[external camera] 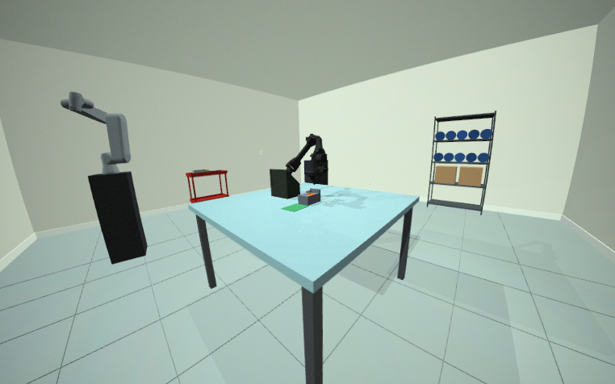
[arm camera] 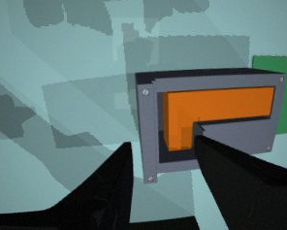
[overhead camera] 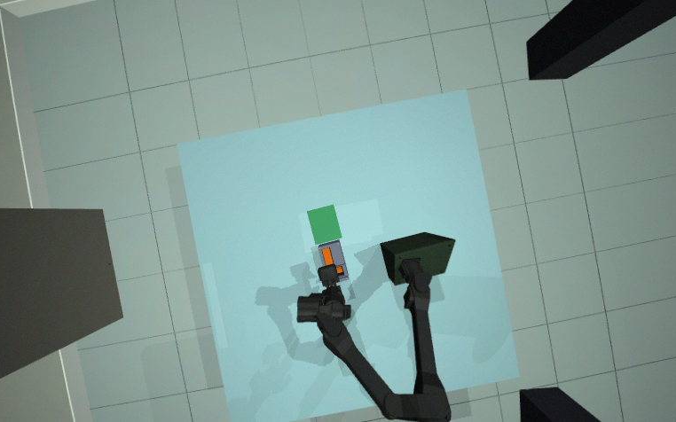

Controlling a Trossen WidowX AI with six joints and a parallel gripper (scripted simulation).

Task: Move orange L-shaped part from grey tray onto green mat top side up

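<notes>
The orange L-shaped part lies 80 mm below my gripper tip and 60 mm to the right of it. The rest, counted from my gripper tip: green mat 220 mm to the right, 140 mm below, 30 mm ahead.
</notes>
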